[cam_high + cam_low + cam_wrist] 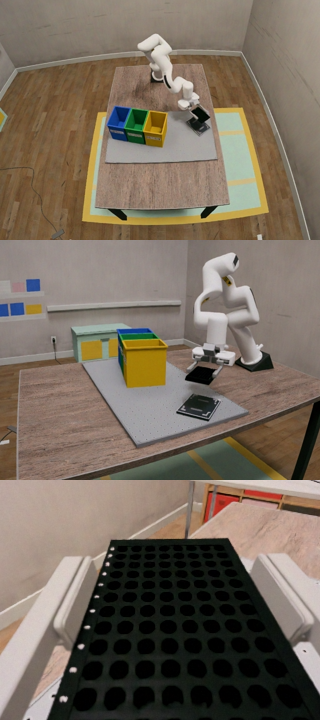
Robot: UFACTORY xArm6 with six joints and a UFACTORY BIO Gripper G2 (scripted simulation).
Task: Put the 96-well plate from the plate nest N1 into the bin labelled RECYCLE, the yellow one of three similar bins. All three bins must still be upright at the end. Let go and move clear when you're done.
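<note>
Right now the yellow recycle bin is 8 cm ahead of my hand, 32 cm to the right of it and 5 cm below it. Round my hand: black 96-well plate: 1 cm below; then plate nest N1: 14 cm below; then green bin: 5 cm ahead, 45 cm to the right, 5 cm below.
</note>
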